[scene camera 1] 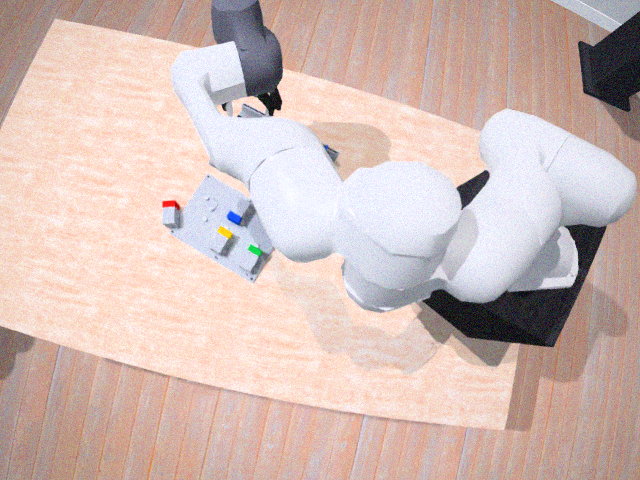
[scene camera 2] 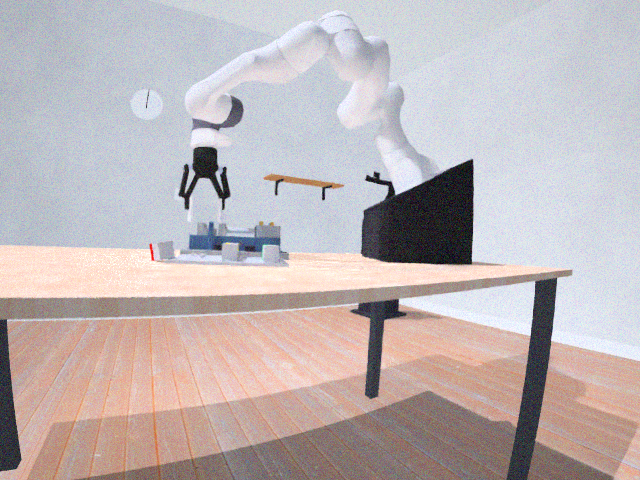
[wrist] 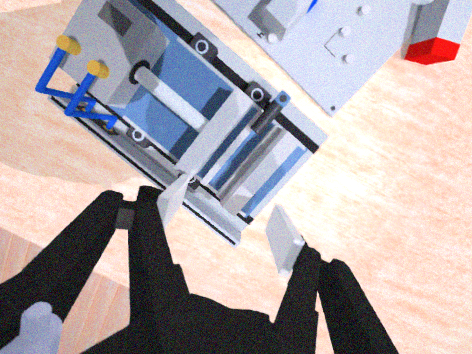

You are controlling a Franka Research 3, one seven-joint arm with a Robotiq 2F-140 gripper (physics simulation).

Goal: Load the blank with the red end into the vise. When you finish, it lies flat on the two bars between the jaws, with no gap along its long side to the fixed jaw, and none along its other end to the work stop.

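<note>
The blank with the red end (scene camera 1: 170, 215) (scene camera 2: 164, 250) (wrist: 424, 24) is a grey block by one corner of the grey plate; whether it touches the plate I cannot tell. The blue and grey vise (scene camera 2: 235, 242) (wrist: 185, 65) is mostly hidden under the arm in scene camera 1. Its moving jaw (wrist: 212, 132) is at the end of the screw, and the work stop (wrist: 266, 119) is a dark rod on a blue post. No blank shows between the jaws. My gripper (scene camera 1: 251, 107) (scene camera 2: 205, 212) (wrist: 228, 203) is open and empty, above the jaw end of the vise.
The grey plate (scene camera 1: 195, 219) (wrist: 310, 65) lies beside the vise and carries blanks with a blue end (scene camera 1: 234, 217), a yellow end (scene camera 1: 222, 240) and a green end (scene camera 1: 252, 258). Blue handles with yellow knobs (wrist: 97, 69) stick up from the vise's far end.
</note>
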